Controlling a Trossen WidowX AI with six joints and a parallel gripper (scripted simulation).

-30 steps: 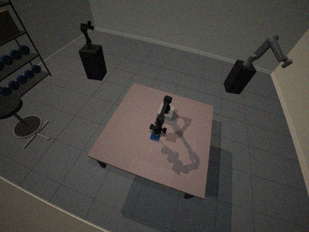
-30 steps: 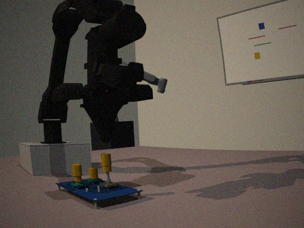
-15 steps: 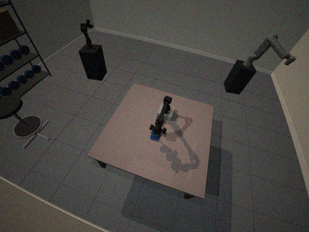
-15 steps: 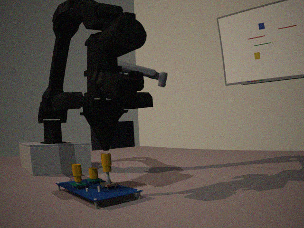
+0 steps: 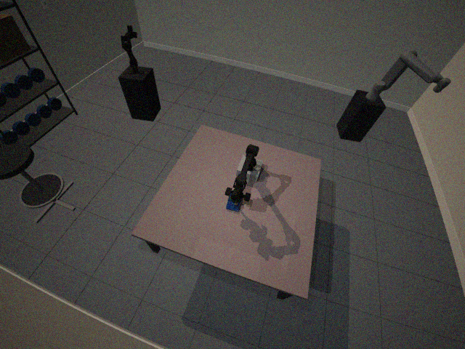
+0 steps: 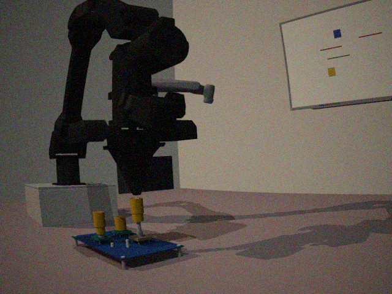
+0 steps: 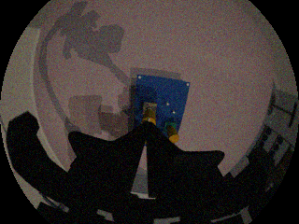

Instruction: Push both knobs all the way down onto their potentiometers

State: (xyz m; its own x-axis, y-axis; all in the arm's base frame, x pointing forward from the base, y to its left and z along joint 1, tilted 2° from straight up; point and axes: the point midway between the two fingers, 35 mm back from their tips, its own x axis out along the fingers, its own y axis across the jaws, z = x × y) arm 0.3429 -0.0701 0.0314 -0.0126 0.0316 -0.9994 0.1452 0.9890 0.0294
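Right now my gripper tip is 20 mm above the knob. From my gripper tip the other things lie so: green potentiometer (50 mm below, 40 mm to the right, 40 mm behind).
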